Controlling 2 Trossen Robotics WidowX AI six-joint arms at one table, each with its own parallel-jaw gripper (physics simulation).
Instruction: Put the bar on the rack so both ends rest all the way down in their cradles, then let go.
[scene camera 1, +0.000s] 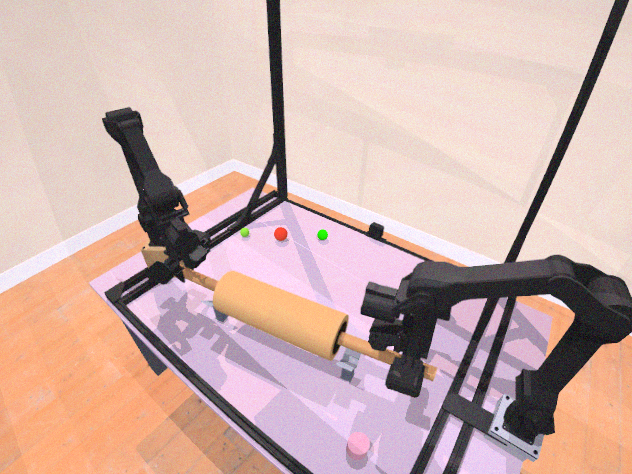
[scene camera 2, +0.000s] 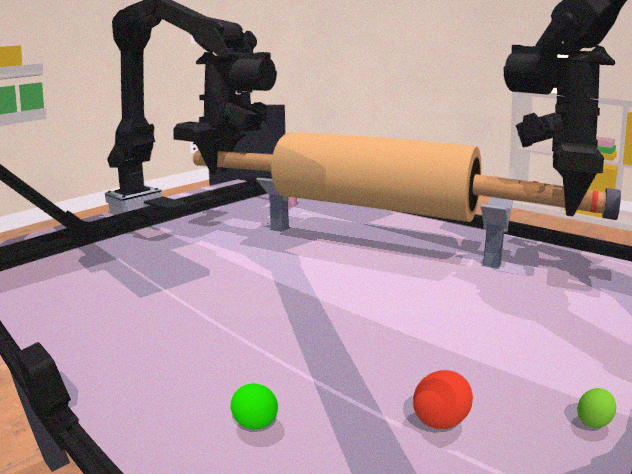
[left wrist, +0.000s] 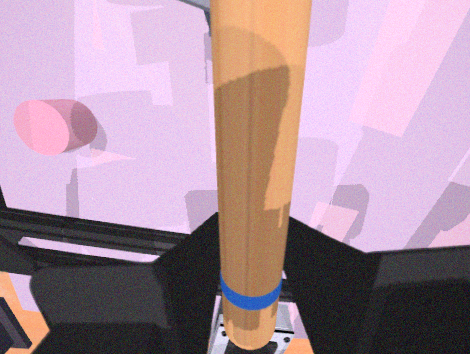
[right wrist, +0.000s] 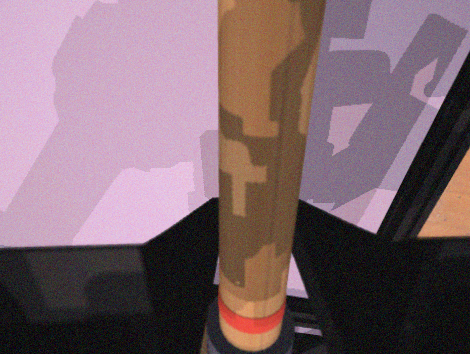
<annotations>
My left gripper shows in scene camera 1 (408, 371), in scene camera 2 and in the left wrist view; in the right wrist view it is out of frame. My right gripper shows in scene camera 1 (187, 278), in scene camera 2 (569, 212) and in the right wrist view (251, 205); in the left wrist view it is out of frame. A bar shows in scene camera 1 (318, 329), in scene camera 2, in the left wrist view and in the right wrist view (267, 64). One and the same spot on my left gripper: (scene camera 2: 225, 141) is (left wrist: 199, 310). The same spot on the bar: (left wrist: 258, 61) is (scene camera 2: 247, 153).
</annotations>
